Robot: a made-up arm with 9 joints. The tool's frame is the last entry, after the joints.
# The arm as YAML. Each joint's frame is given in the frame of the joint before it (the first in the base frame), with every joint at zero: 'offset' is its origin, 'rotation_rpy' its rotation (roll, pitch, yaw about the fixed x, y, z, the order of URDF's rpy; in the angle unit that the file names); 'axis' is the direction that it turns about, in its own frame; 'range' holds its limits. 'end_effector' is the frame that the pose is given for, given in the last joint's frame.
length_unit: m
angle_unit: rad
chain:
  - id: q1
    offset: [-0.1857, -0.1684, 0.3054]
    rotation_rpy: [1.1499, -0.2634, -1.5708]
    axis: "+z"
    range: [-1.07, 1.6]
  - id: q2
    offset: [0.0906, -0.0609, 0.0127]
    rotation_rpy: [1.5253, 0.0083, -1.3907]
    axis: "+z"
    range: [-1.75, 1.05]
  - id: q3
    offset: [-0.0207, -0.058, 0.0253]
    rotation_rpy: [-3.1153, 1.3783, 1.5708]
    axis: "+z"
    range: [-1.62, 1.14]
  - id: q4
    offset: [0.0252, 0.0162, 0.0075]
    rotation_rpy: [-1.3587, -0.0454, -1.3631]
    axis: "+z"
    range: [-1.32, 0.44]
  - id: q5
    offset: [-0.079, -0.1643, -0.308]
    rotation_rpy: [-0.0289, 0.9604, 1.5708]
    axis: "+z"
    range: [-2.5, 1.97]
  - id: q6
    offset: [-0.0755, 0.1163, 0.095]
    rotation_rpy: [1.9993, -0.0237, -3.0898]
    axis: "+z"
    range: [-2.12, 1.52]
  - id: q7
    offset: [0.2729, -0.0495, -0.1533]
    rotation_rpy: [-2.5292, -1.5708, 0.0]
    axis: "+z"
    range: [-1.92, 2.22]
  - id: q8
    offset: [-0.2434, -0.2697, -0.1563]
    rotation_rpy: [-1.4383, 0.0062, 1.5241]
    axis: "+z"
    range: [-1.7, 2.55]
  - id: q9
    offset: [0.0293, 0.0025, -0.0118]
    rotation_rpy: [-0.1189, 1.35, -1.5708]
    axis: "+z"
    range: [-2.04, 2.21]
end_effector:
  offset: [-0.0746, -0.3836, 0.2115]
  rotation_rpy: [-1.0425, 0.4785, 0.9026]
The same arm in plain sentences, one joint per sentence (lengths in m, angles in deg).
The arm has nine revolute joints in a row. What follows holds with every joint at zero, and every direction is one of the base frame's. The first joint is mounted 0.1857 m along -x and 0.1684 m along -y and 0.3054 m along +z from the base frame's origin and rotates about the direction (-0.912713, 0.106401, 0.394505), from -61.31 to 91.67 deg. The second joint is mounted 0.0365 m along -x and 0.1006 m along -y and 0.0251 m along -z from the first joint and rotates about the direction (-0.114799, 0.911091, -0.395896), from -100.27 to 60.16 deg. The third joint is mounted 0.0581 m along +x and 0.0279 m along +y and 0.0165 m along -z from the second joint and rotates about the direction (0.926909, -0.224002, -0.301103), from -92.82 to 65.32 deg. The fourth joint is mounted 0.0006 m along -x and 0.0306 m along -y and 0.004 m along -z from the third joint and rotates about the direction (0.057897, -0.976755, 0.206391), from -75.63 to 25.21 deg. The fifth joint is mounted 0.1022 m along +x and 0.2793 m along +y and 0.1991 m along -z from the fourth joint and rotates about the direction (-0.730478, -0.542084, 0.415388), from -143.24 to 112.87 deg. The sixth joint is mounted 0.0691 m along -x and 0.1361 m along -y and 0.0704 m along -z from the fifth joint and rotates about -z, from -121.47 to 87.09 deg. The seventh joint is mounted 0.1974 m along +x and 0.1949 m along -y and 0.1533 m along +z from the sixth joint and rotates about -y, from -110.01 to 127.2 deg. The eighth joint is mounted 0.2697 m along -x and 0.1563 m along +y and 0.2434 m along +z from the seventh joint and rotates about the direction (0.047101, -0.132102, 0.990116), from -97.4 to 146.1 deg. The ninth joint is mounted 0.0287 m along +x and 0.0042 m along +y and 0.0127 m along -z from the eighth joint and rotates about the direction (0.128703, -0.98832, 0.081602), from -116.88 to 126.62 deg. The tool frame, which is the frame that the pose is given for, is mounted 0.3494 m along -x and 0.2501 m along -y and 0.1133 m along +z from the ninth joint; its axes are the base frame's turned by roll 47.54, pitch 38.64 and yaw 39.15 deg (as in URDF: about the fixed x, then y, then z).
